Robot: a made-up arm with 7 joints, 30 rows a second.
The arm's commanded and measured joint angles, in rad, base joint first. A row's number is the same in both.
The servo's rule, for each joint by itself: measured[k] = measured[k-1] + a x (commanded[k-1-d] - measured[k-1]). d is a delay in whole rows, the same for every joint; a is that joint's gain. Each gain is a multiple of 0.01, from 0.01 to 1. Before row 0 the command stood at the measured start. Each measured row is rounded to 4 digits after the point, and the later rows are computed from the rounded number. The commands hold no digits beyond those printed.
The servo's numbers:
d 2
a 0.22 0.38 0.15 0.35 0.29 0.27 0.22
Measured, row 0:
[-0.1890, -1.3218, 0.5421, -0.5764, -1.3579, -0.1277, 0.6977]
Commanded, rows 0 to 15:
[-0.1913, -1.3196, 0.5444, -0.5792, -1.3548, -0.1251, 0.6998]
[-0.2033, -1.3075, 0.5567, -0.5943, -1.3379, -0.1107, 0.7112]
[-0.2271, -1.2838, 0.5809, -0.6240, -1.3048, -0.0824, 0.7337]
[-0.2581, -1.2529, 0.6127, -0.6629, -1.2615, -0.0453, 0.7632]
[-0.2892, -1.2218, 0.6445, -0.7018, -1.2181, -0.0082, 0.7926]
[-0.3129, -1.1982, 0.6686, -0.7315, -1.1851, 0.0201, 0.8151]
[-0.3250, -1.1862, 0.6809, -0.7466, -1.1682, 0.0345, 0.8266]
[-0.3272, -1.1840, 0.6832, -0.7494, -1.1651, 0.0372, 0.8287]
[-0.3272, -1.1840, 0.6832, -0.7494, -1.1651, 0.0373, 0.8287]
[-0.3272, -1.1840, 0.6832, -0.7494, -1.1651, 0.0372, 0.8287]
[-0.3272, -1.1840, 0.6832, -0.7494, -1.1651, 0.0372, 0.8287]
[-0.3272, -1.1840, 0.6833, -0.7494, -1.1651, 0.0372, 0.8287]
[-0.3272, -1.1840, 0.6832, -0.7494, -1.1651, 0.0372, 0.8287]
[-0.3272, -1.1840, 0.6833, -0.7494, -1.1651, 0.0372, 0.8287]
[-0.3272, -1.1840, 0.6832, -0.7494, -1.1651, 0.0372, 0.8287]
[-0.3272, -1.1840, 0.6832, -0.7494, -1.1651, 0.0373, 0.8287]
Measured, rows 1 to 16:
[-0.1890, -1.3218, 0.5421, -0.5764, -1.3579, -0.1277, 0.6977]
[-0.1890, -1.3218, 0.5421, -0.5764, -1.3579, -0.1277, 0.6977]
[-0.1895, -1.3210, 0.5424, -0.5774, -1.3570, -0.1270, 0.6982]
[-0.1925, -1.3159, 0.5445, -0.5833, -1.3515, -0.1226, 0.7011]
[-0.2001, -1.3037, 0.5500, -0.5975, -1.3380, -0.1117, 0.7083]
[-0.2129, -1.2844, 0.5594, -0.6204, -1.3158, -0.0938, 0.7204]
[-0.2297, -1.2606, 0.5722, -0.6489, -1.2875, -0.0707, 0.7363]
[-0.2480, -1.2369, 0.5867, -0.6778, -1.2578, -0.0462, 0.7536]
[-0.2649, -1.2176, 0.6008, -0.7019, -1.2318, -0.0244, 0.7697]
[-0.2786, -1.2048, 0.6132, -0.7185, -1.2125, -0.0078, 0.7827]
[-0.2893, -1.1969, 0.6237, -0.7293, -1.1988, 0.0044, 0.7928]
[-0.2976, -1.1920, 0.6326, -0.7363, -1.1890, 0.0133, 0.8007]
[-0.3041, -1.1890, 0.6402, -0.7409, -1.1821, 0.0198, 0.8069]
[-0.3092, -1.1871, 0.6467, -0.7439, -1.1772, 0.0245, 0.8117]
[-0.3132, -1.1859, 0.6522, -0.7458, -1.1737, 0.0279, 0.8154]
[-0.3163, -1.1852, 0.6569, -0.7471, -1.1712, 0.0304, 0.8183]

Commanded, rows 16 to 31:
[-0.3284, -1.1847, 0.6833, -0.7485, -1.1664, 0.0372, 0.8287]
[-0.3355, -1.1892, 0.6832, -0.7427, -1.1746, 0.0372, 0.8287]
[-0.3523, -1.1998, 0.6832, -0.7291, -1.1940, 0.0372, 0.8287]
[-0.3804, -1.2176, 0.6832, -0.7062, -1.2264, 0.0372, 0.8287]
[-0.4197, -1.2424, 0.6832, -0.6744, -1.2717, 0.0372, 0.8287]
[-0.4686, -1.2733, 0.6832, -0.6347, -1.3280, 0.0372, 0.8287]
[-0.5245, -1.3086, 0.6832, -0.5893, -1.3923, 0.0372, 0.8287]
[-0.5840, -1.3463, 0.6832, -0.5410, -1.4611, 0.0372, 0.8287]
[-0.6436, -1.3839, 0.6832, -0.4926, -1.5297, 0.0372, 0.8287]
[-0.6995, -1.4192, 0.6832, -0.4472, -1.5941, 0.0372, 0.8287]
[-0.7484, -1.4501, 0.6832, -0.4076, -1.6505, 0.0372, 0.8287]
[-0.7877, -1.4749, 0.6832, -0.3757, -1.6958, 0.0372, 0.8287]
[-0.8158, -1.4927, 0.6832, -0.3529, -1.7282, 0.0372, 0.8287]
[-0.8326, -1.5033, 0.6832, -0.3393, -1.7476, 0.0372, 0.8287]
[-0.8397, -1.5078, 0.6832, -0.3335, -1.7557, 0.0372, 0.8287]
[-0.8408, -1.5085, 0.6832, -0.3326, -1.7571, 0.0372, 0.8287]
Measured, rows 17 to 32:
[-0.3187, -1.1847, 0.6608, -0.7479, -1.1694, 0.0322, 0.8206]
[-0.3206, -1.1844, 0.6642, -0.7484, -1.1682, 0.0336, 0.8224]
[-0.3223, -1.1845, 0.6671, -0.7484, -1.1677, 0.0346, 0.8238]
[-0.3252, -1.1863, 0.6695, -0.7464, -1.1697, 0.0353, 0.8249]
[-0.3312, -1.1914, 0.6716, -0.7403, -1.1767, 0.0358, 0.8257]
[-0.3420, -1.2014, 0.6733, -0.7284, -1.1911, 0.0362, 0.8264]
[-0.3591, -1.2170, 0.6748, -0.7095, -1.2145, 0.0365, 0.8269]
[-0.3832, -1.2384, 0.6761, -0.6833, -1.2474, 0.0367, 0.8273]
[-0.4143, -1.2651, 0.6772, -0.6504, -1.2894, 0.0368, 0.8276]
[-0.4516, -1.2960, 0.6781, -0.6121, -1.3392, 0.0369, 0.8278]
[-0.4938, -1.3294, 0.6789, -0.5703, -1.3944, 0.0370, 0.8280]
[-0.5391, -1.3635, 0.6795, -0.5272, -1.4523, 0.0371, 0.8282]
[-0.5851, -1.3964, 0.6801, -0.4853, -1.5098, 0.0371, 0.8283]
[-0.6297, -1.4262, 0.6806, -0.4469, -1.5637, 0.0371, 0.8284]
[-0.6706, -1.4515, 0.6810, -0.4140, -1.6114, 0.0371, 0.8285]
[-0.7062, -1.4712, 0.6813, -0.3879, -1.6509, 0.0371, 0.8285]

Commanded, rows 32 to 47:
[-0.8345, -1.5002, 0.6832, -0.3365, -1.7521, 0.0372, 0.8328]
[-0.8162, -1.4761, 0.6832, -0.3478, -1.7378, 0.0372, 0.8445]
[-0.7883, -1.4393, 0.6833, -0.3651, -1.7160, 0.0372, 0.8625]
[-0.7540, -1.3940, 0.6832, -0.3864, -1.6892, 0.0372, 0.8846]
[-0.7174, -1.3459, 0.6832, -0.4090, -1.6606, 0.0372, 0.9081]
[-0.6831, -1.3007, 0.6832, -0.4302, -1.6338, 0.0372, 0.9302]
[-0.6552, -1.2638, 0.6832, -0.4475, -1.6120, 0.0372, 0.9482]
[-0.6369, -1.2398, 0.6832, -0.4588, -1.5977, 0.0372, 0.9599]
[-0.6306, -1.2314, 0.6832, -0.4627, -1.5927, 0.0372, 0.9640]
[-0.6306, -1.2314, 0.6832, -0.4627, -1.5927, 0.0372, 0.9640]
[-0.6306, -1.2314, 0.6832, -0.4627, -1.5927, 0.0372, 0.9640]
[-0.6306, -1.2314, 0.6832, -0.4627, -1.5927, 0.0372, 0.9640]
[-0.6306, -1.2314, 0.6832, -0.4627, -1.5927, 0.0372, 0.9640]
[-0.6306, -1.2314, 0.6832, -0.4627, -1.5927, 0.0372, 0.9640]
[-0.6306, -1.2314, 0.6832, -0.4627, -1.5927, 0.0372, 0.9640]
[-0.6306, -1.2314, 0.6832, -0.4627, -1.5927, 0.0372, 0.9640]
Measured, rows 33 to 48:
[-0.7356, -1.4851, 0.6816, -0.3689, -1.6813, 0.0371, 0.8285]
[-0.7587, -1.4940, 0.6818, -0.3562, -1.7033, 0.0371, 0.8285]
[-0.7754, -1.4964, 0.6820, -0.3493, -1.7175, 0.0371, 0.8294]
[-0.7844, -1.4887, 0.6822, -0.3488, -1.7234, 0.0371, 0.8327]
[-0.7853, -1.4699, 0.6824, -0.3545, -1.7213, 0.0371, 0.8393]
[-0.7784, -1.4411, 0.6825, -0.3657, -1.7120, 0.0371, 0.8493]
[-0.7650, -1.4049, 0.6826, -0.3809, -1.6971, 0.0371, 0.8622]
[-0.7470, -1.3653, 0.6827, -0.3982, -1.6787, 0.0371, 0.8772]
[-0.7268, -1.3267, 0.6828, -0.4155, -1.6594, 0.0371, 0.8928]
[-0.7070, -1.2937, 0.6829, -0.4307, -1.6415, 0.0371, 0.9076]
[-0.6902, -1.2700, 0.6829, -0.4419, -1.6273, 0.0371, 0.9200]
[-0.6771, -1.2553, 0.6829, -0.4492, -1.6173, 0.0371, 0.9297]
[-0.6669, -1.2462, 0.6829, -0.4539, -1.6102, 0.0371, 0.9372]
[-0.6589, -1.2406, 0.6829, -0.4570, -1.6051, 0.0371, 0.9431]
[-0.6527, -1.2371, 0.6829, -0.4590, -1.6015, 0.0371, 0.9477]
[-0.6478, -1.2349, 0.6829, -0.4603, -1.5989, 0.0371, 0.9513]

